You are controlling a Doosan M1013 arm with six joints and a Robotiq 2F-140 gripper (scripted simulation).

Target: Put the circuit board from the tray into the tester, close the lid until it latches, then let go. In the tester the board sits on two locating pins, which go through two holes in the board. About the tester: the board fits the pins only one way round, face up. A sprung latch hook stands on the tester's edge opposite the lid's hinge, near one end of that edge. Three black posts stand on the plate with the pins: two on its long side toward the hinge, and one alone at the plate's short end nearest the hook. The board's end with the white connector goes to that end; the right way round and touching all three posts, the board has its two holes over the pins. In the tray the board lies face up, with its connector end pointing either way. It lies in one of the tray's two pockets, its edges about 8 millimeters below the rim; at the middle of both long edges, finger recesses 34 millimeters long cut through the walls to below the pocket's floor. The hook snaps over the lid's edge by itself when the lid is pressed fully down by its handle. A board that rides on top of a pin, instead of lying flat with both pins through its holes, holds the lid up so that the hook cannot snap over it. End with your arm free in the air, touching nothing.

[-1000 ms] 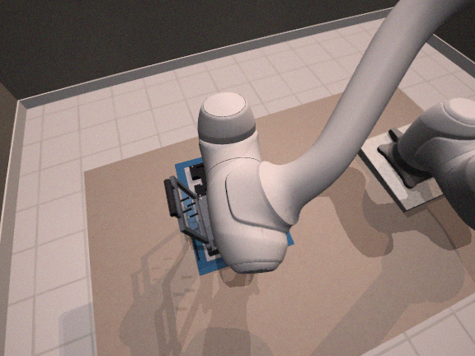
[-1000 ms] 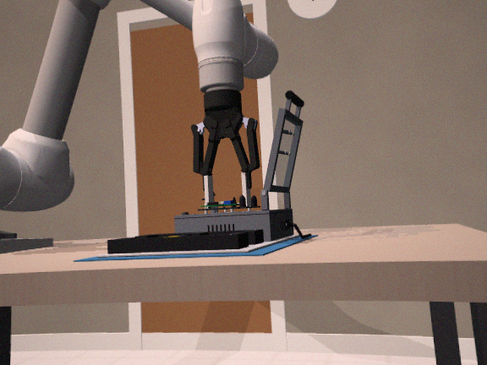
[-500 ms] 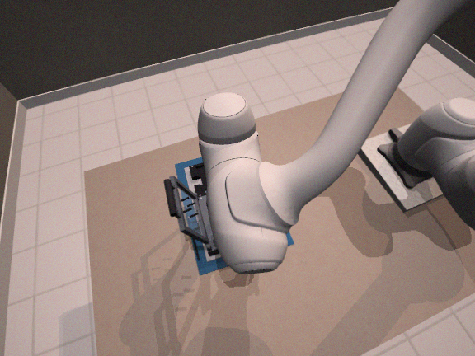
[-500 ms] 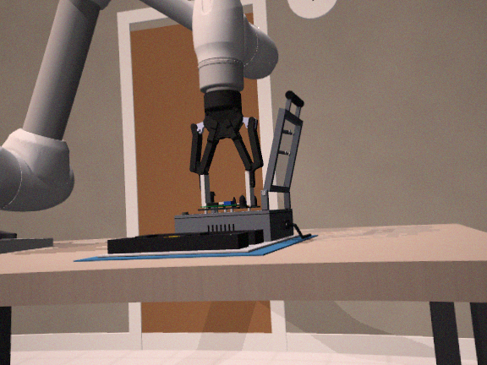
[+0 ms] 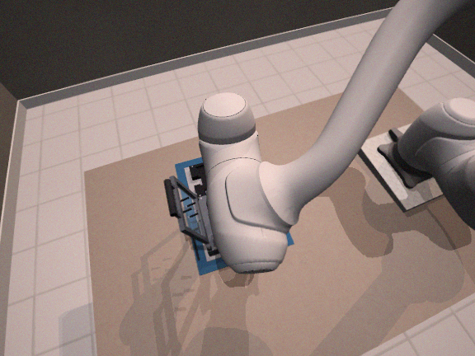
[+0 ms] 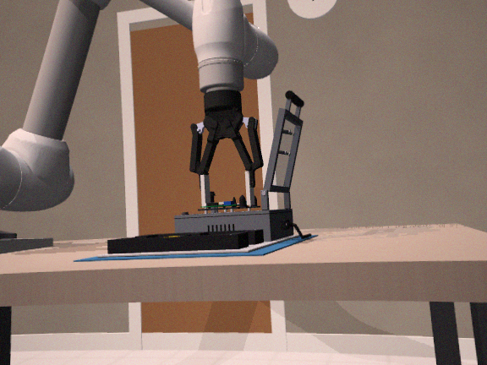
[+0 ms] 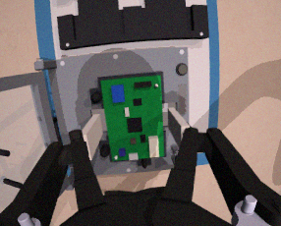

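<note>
My hand is 20 mm above the green circuit board. From my hand the other things lie so: latch hook: 60 mm to the left, 60 mm behind, 10 mm below; lid: 120 mm ahead, 90 mm above, 10 mm to the right.
</note>
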